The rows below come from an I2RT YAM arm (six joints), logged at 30 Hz.
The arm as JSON. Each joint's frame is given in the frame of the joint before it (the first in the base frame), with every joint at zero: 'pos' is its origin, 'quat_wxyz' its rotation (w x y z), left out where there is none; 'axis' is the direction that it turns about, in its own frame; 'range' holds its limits. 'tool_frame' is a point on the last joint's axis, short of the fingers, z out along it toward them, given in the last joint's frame.
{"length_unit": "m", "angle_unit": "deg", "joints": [
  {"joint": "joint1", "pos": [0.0, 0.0, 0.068], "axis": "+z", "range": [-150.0, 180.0]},
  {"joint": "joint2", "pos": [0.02, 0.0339, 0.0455], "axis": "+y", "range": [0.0, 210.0]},
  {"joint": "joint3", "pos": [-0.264, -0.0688, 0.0], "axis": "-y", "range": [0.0, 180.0]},
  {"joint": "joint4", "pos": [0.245, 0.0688, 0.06], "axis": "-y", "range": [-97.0, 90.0]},
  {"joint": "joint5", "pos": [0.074, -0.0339, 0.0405], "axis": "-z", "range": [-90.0, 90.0]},
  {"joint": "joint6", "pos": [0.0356, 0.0, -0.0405], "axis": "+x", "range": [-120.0, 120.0]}
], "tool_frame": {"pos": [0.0, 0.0, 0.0], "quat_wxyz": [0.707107, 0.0, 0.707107, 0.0]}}
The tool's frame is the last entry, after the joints.
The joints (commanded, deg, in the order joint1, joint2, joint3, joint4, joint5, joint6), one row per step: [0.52 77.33 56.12 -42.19 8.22 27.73]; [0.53 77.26 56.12 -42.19 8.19 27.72]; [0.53 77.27 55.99 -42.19 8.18 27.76]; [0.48 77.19 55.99 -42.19 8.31 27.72]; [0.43 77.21 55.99 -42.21 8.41 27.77]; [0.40 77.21 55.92 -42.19 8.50 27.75]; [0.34 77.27 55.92 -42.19 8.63 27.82]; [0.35 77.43 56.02 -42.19 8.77 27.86]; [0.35 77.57 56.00 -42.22 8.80 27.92]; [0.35 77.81 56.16 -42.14 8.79 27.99]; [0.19 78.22 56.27 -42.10 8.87 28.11]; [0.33 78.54 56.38 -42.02 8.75 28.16]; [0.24 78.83 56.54 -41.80 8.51 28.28]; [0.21 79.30 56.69 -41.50 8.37 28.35]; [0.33 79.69 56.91 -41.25 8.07 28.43]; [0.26 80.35 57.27 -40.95 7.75 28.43]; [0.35 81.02 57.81 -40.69 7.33 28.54]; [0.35 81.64 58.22 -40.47 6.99 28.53]
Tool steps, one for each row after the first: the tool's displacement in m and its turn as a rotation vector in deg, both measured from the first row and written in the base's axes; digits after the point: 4 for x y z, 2 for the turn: [-0.0002 0.0001 0.0003 0.02 -0.07 0.03]; [-0.0004 0.0001 -0.0004 0.05 0.07 0.00]; [-0.0006 -0.0002 -0.0001 -0.08 -0.01 -0.07]; [-0.0006 -0.0005 -0.0002 -0.15 0.02 -0.21]; [-0.0007 -0.0007 -0.0005 -0.24 0.08 -0.26]; [-0.0006 -0.0011 -0.0008 -0.33 0.12 -0.44]; [0.0000 -0.0011 -0.0009 -0.44 0.18 -0.53]; [0.0002 -0.0011 -0.0016 -0.44 0.36 -0.60]; [0.0012 -0.0011 -0.0017 -0.40 0.35 -0.65]; [0.0024 -0.0019 -0.0029 -0.42 0.59 -0.95]; [0.0035 -0.0012 -0.0036 -0.29 0.71 -0.81]; [0.0049 -0.0014 -0.0038 -0.02 0.61 -0.90]; [0.0068 -0.0015 -0.0048 0.13 0.62 -0.93]; [0.0086 -0.0007 -0.0052 0.44 0.53 -0.74]; [0.0114 -0.0008 -0.0060 0.72 0.54 -0.67]; [0.0146 -0.0001 -0.0060 1.15 0.40 -0.49]; [0.0173 0.0001 -0.0065 1.45 0.40 -0.33]
